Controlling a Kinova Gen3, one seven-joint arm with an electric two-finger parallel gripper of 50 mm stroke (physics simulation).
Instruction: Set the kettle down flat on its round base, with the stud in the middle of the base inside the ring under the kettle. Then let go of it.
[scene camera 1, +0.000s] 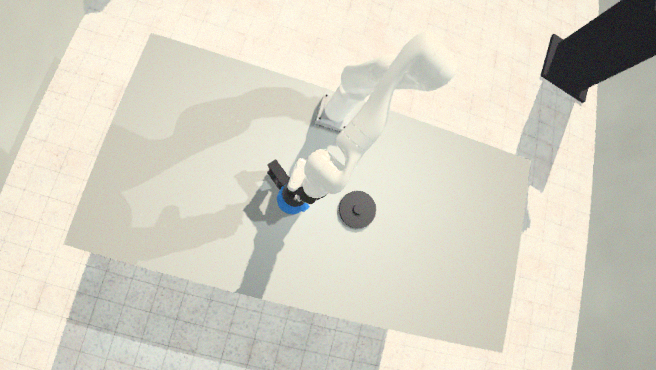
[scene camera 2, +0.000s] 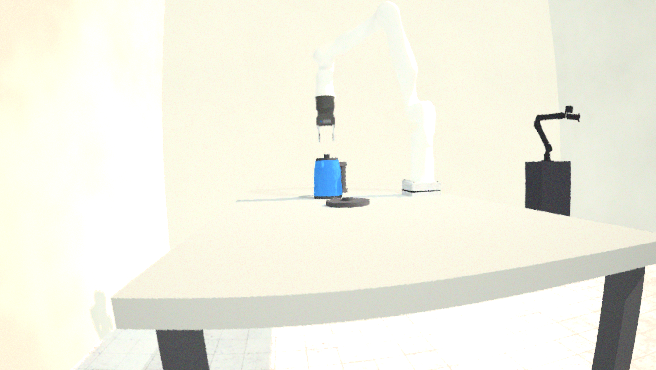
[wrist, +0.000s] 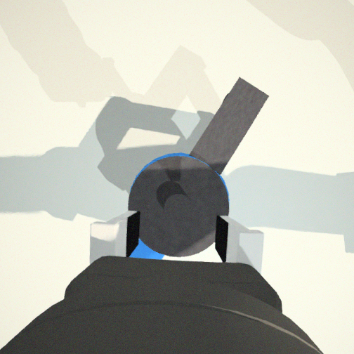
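Observation:
The blue kettle (scene camera 1: 291, 205) (scene camera 2: 327, 179) stands upright on the table, with a dark lid and a small knob on top. Its dark handle (scene camera 1: 278, 174) (scene camera 2: 343, 176) (wrist: 231, 125) sticks out to one side. The round dark base (scene camera 1: 367, 216) (scene camera 2: 360, 202) lies flat on the table apart from the kettle; its central stud (scene camera 1: 356, 209) shows in the first scene view. My gripper (scene camera 2: 326, 140) (wrist: 177, 229) is open and empty, above the kettle's lid (wrist: 200, 225), clear of it in the second scene view. The ring under the kettle is hidden.
The table (scene camera 1: 425, 280) (scene camera 2: 350, 260) bears the arm's own mount (scene camera 1: 330, 120) (scene camera 2: 421, 186) behind the kettle. A dark pedestal (scene camera 2: 548, 187) with a small black arm (scene camera 2: 542, 131) stands beyond the table at the right in the second scene view.

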